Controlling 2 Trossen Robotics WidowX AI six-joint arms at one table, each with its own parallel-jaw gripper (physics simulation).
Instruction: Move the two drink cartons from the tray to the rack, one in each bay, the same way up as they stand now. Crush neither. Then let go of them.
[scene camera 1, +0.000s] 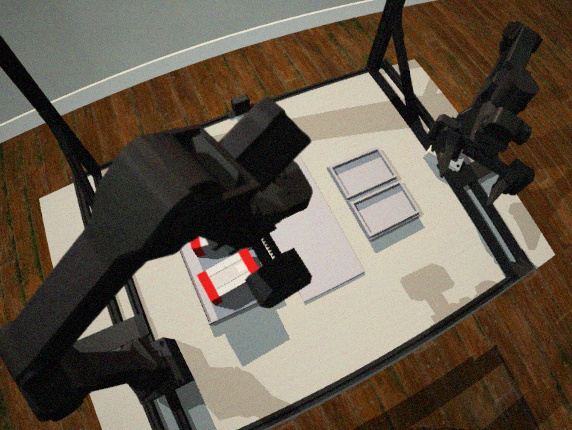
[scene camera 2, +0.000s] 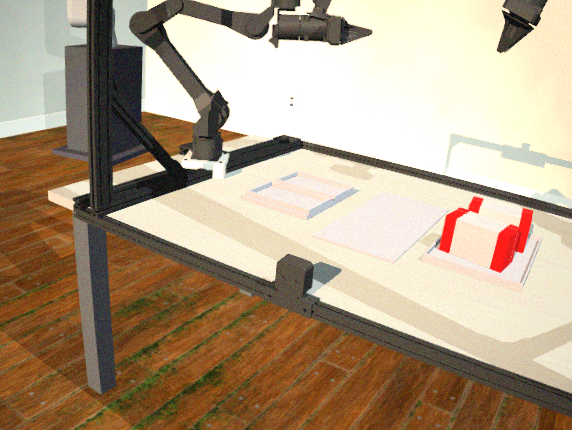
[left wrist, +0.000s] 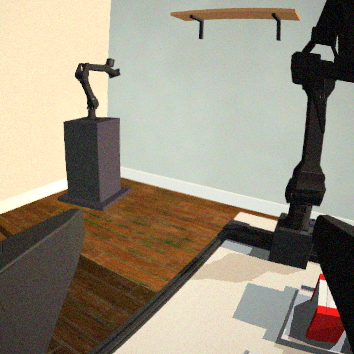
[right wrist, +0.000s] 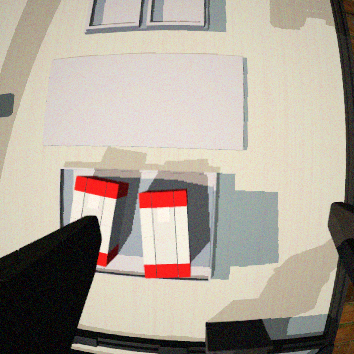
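Seen in the pictures: left gripper, fingertip midpoint: (scene camera 1: 465, 191) (scene camera 2: 369, 31) (left wrist: 203, 225); right gripper, fingertip midpoint: (scene camera 1: 267, 234) (scene camera 2: 500, 52) (right wrist: 218, 222); left arm's base, origin of the base link: (scene camera 2: 206, 156); right arm's base, origin of the base link: (scene camera 1: 151, 370) (left wrist: 296, 223).
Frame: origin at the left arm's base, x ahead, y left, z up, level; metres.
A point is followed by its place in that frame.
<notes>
Two white cartons with red ends lie side by side in the tray (scene camera 1: 230, 314) {x 0.677, y -0.246, z -0.021 m} (scene camera 2: 470, 270) {x 0.512, y -0.445, z -0.024 m} (right wrist: 214, 225) {x 0.642, y -0.225, z -0.020 m}. One carton (scene camera 1: 228, 275) {x 0.614, y -0.288, z 0.038 m} (right wrist: 165, 227) {x 0.602, y -0.281, z 0.038 m} lies at the right in the right wrist view; the other carton (scene camera 2: 472, 240) {x 0.524, y -0.395, z 0.009 m} (right wrist: 90, 200) {x 0.520, y -0.356, z 0.038 m} is slightly slanted, partly behind a finger there. The two-bay rack (scene camera 1: 395, 226) {x 0.286, y -0.032, z -0.026 m} (scene camera 2: 277, 208) {x 0.181, y -0.223, z -0.030 m} (right wrist: 175, 26) {x 0.326, y -0.116, z -0.022 m} has both bays empty. My right gripper (scene camera 2: 501, 50) {x 0.576, y -0.215, z 0.325 m} (right wrist: 218, 222) {x 0.576, y -0.215, z 0.325 m} is open and empty, high above the tray. My left gripper (scene camera 2: 370, 32) {x 0.350, y 0.000, z 0.325 m} (left wrist: 203, 225) {x 0.350, y 0.000, z 0.325 m} is open and empty, high on the rack's side, away from the cartons.
A flat pale board (scene camera 1: 320, 250) {x 0.438, y -0.158, z -0.032 m} (scene camera 2: 380, 227) {x 0.383, y -0.270, z -0.032 m} (right wrist: 145, 100) {x 0.416, y -0.223, z -0.032 m} lies between tray and rack. Dark rails and posts border the table. A small dark block (scene camera 1: 241, 104) {x 0.222, y -0.538, z 0.010 m} (scene camera 2: 294, 274) {x 0.212, y -0.562, z 0.004 m} sits on one edge rail.
</notes>
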